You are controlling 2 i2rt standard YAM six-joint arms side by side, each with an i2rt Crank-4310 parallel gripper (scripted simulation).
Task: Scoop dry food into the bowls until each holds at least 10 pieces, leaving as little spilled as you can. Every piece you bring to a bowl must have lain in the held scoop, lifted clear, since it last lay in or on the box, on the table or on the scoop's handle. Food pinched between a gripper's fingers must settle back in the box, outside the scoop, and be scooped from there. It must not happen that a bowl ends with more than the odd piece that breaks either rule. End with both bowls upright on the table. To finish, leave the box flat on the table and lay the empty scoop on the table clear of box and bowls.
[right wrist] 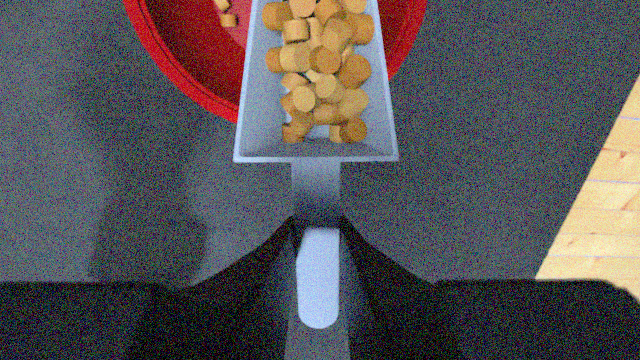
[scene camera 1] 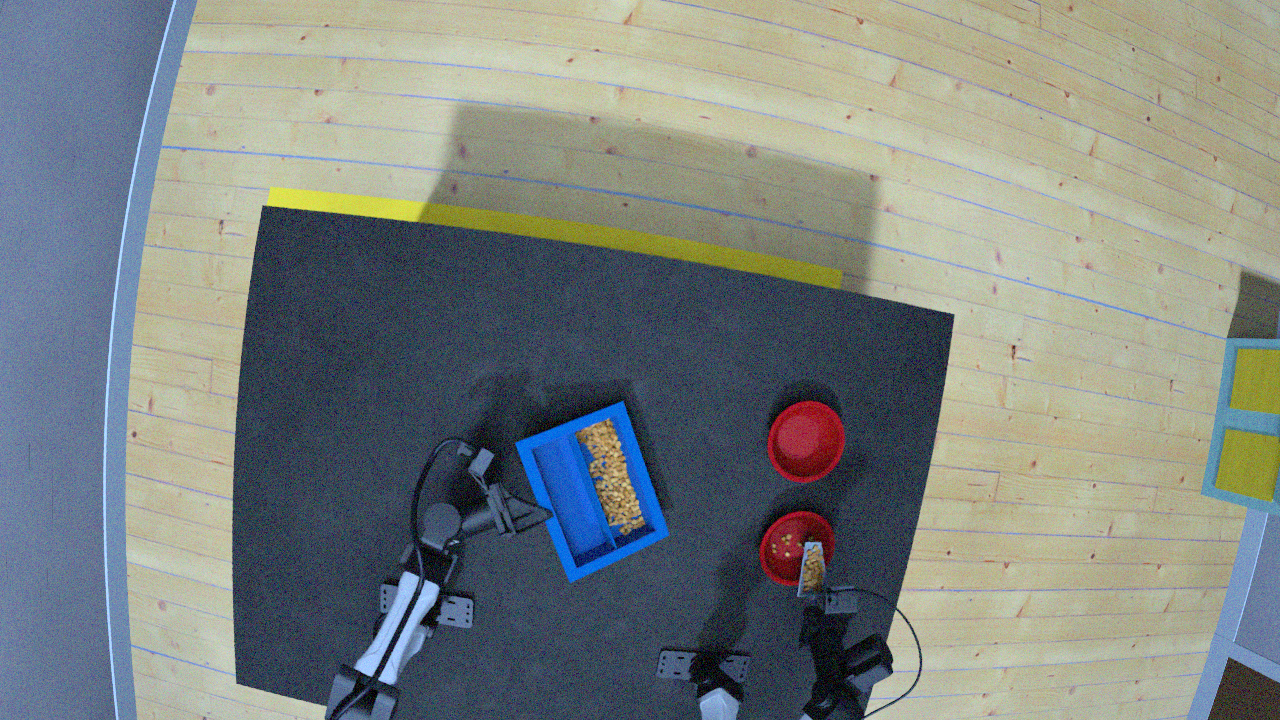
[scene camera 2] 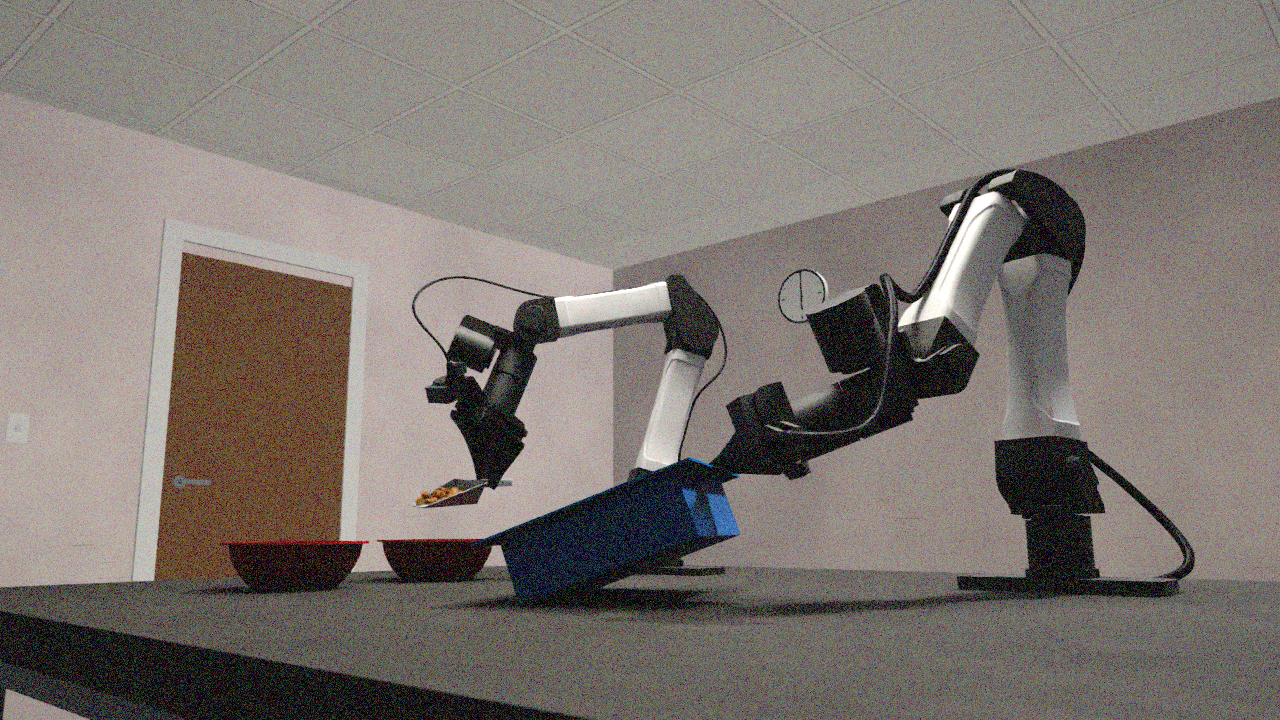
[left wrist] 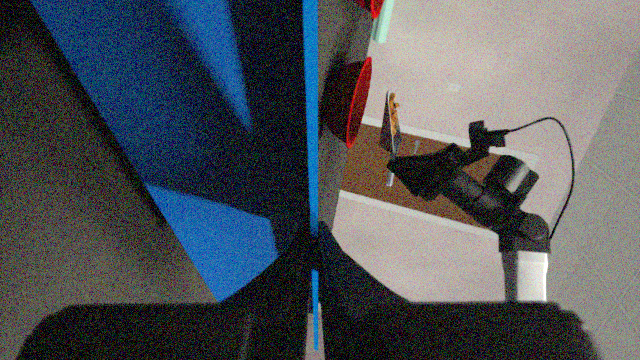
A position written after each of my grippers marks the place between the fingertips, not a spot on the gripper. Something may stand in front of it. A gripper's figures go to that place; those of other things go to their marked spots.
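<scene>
Red bowl (scene camera 1: 786,570) is 124 cm from the lens. My right gripper (scene camera 1: 810,609) is 117 cm from the lens. Blue box (scene camera 1: 588,546) is 112 cm from the lens.
</scene>
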